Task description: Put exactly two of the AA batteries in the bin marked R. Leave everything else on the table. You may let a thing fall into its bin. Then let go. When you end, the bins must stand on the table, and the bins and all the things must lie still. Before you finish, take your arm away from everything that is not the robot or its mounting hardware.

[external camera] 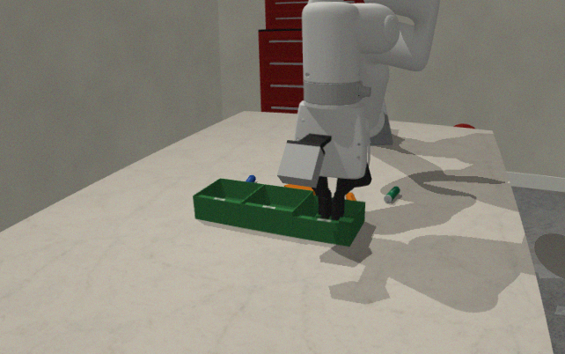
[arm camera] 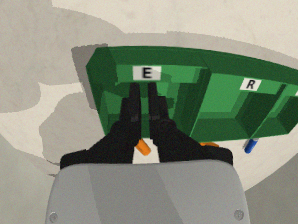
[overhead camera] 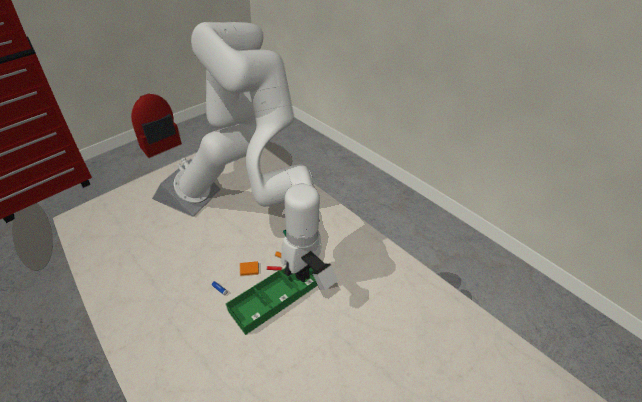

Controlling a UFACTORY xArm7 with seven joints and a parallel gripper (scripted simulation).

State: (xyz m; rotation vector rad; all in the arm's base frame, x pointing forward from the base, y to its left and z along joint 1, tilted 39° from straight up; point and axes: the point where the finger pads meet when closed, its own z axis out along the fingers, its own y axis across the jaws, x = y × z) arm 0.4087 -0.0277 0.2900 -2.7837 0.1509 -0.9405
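The blue battery is 13 cm behind my hand, 18 cm to the right of it and 3 cm below it. From my hand the other things lie so: red battery: 8 cm behind, 3 cm to the right, 3 cm below; then green three-part bin tray: 1 cm behind, 8 cm to the right, 2 cm below; then orange battery: 10 cm behind, 2 cm to the left, 3 cm below.
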